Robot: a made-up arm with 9 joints.
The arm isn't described. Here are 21 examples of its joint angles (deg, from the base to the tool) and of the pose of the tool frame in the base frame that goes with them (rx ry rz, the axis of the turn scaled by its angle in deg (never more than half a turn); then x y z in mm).
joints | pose
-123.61 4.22 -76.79 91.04 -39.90 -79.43 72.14 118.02 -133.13 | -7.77 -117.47 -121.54 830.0 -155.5 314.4
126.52 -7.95 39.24 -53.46 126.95 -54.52 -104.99 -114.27 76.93 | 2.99 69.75 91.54 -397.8 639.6 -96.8
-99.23 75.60 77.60 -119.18 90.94 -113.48 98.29 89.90 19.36 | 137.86 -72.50 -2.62 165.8 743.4 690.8
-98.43 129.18 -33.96 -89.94 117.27 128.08 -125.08 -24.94 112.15 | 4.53 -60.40 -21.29 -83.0 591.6 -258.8
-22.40 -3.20 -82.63 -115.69 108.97 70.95 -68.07 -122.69 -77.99 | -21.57 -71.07 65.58 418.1 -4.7 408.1
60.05 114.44 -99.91 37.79 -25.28 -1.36 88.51 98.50 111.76 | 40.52 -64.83 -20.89 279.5 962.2 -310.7
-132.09 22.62 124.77 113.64 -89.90 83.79 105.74 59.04 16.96 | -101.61 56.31 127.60 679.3 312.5 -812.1
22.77 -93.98 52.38 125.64 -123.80 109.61 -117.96 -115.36 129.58 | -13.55 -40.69 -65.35 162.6 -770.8 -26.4
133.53 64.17 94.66 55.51 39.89 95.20 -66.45 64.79 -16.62 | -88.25 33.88 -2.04 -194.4 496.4 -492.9
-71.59 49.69 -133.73 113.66 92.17 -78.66 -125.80 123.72 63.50 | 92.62 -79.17 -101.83 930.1 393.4 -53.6
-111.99 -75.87 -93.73 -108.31 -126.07 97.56 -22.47 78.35 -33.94 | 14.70 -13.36 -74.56 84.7 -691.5 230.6
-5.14 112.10 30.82 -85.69 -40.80 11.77 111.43 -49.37 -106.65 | 36.11 -100.72 54.97 -19.3 707.6 385.5
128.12 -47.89 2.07 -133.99 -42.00 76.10 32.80 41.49 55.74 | -30.08 69.03 15.85 -588.3 -420.4 67.3
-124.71 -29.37 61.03 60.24 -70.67 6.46 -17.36 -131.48 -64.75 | -67.88 49.59 -119.74 264.3 -806.6 -434.7
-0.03 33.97 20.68 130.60 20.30 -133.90 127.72 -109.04 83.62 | 141.79 4.74 -5.05 23.5 437.7 672.1
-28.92 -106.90 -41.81 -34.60 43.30 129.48 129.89 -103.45 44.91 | -144.17 75.27 48.58 29.7 -437.5 213.8
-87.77 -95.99 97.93 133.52 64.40 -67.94 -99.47 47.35 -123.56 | -148.70 50.58 -14.52 -51.5 -867.1 638.0
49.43 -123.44 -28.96 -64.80 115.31 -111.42 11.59 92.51 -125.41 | -126.28 110.73 49.42 26.5 -589.3 715.0
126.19 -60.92 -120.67 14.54 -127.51 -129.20 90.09 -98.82 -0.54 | -56.82 89.09 5.32 -204.6 35.8 -277.6
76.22 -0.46 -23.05 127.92 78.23 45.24 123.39 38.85 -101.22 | -54.27 -150.55 -53.08 -829.8 492.7 945.1
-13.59 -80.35 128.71 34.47 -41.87 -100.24 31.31 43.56 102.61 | 56.17 -104.03 -79.20 427.4 -480.6 655.8
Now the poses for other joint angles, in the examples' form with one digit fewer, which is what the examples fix.
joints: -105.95 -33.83 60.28 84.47 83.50 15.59 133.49 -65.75 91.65
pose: 60.7 96.7 -59.9 1116 -102 328
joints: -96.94 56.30 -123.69 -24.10 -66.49 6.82 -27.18 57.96 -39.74
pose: -20.5 24.5 -48.9 212 482 92
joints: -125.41 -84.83 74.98 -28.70 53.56 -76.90 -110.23 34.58 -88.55
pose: -44.1 -111.4 42.7 585 -204 260
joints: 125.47 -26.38 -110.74 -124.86 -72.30 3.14 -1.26 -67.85 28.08
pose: 41.9 75.1 54.9 -188 -209 -530
